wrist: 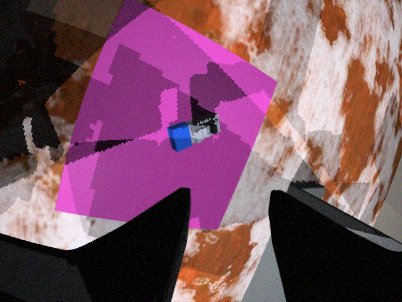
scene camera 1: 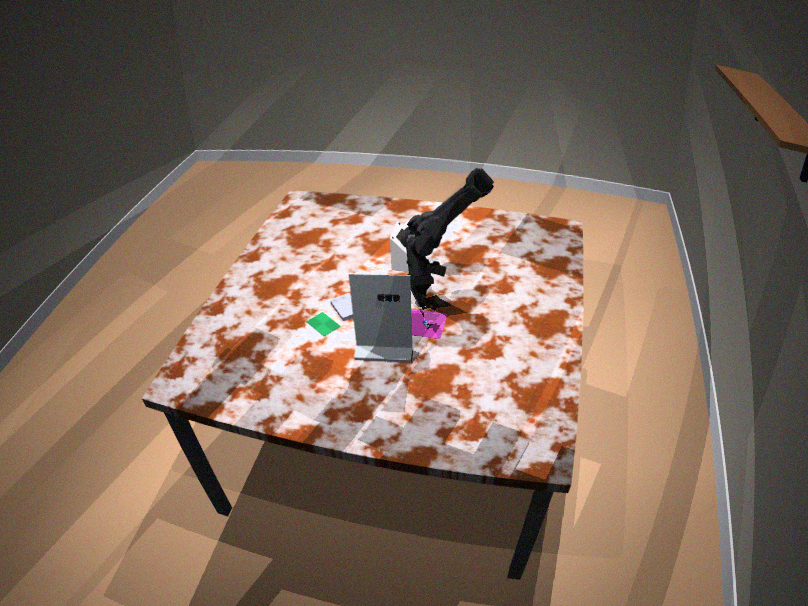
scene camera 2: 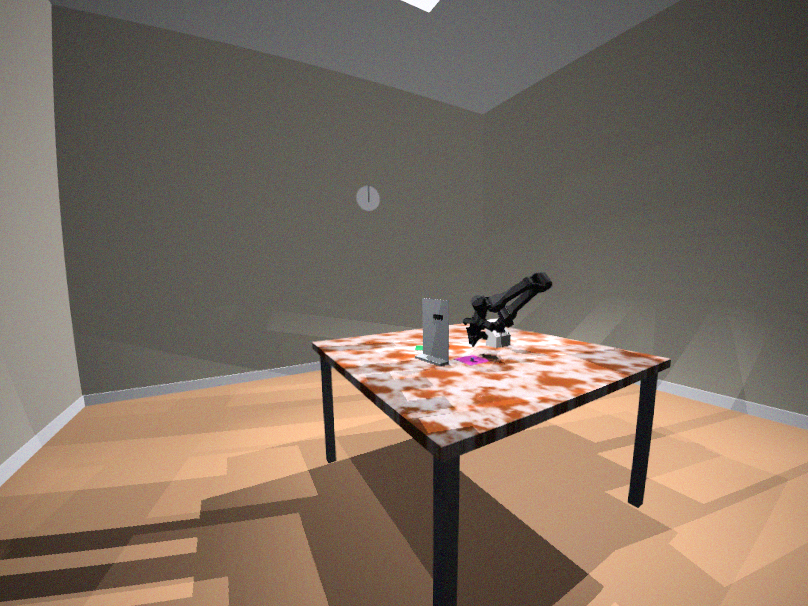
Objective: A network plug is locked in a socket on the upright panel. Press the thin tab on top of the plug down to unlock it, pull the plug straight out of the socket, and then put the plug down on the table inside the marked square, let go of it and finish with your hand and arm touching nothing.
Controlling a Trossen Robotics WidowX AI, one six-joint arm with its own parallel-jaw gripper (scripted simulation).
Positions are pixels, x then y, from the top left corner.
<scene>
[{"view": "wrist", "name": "gripper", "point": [230,199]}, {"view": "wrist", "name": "network plug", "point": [183,134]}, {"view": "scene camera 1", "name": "gripper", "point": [421,306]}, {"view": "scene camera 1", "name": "upright panel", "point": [381,304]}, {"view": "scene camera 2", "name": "upright panel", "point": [435,313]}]
</scene>
